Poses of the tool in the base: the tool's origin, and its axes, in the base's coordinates. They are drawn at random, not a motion.
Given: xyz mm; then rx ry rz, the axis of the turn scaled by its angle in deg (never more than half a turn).
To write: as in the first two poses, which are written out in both.
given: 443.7, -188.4, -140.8, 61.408, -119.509, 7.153
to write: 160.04, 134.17, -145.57, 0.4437, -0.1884, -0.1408
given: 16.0, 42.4, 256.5, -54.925, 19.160, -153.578
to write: -152.34, 41.08, -10.80, 0.0160, 0.0424, 0.2565
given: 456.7, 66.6, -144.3, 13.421, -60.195, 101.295
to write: -137.38, 53.12, -112.24, 0.4567, 0.0666, -0.1443
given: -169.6, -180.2, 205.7, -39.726, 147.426, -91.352
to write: -103.06, 118.18, -72.90, -0.1696, -0.1802, 0.2057
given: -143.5, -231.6, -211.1, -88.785, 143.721, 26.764
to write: 31.70, 159.91, 95.11, -0.1435, -0.2316, -0.2111
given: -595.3, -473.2, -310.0, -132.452, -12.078, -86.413
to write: -166.09, 110.97, 24.33, -0.5953, -0.4732, -0.3100
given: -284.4, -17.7, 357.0, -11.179, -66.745, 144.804
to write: -91.59, 49.27, -110.61, -0.2844, -0.0177, 0.3570
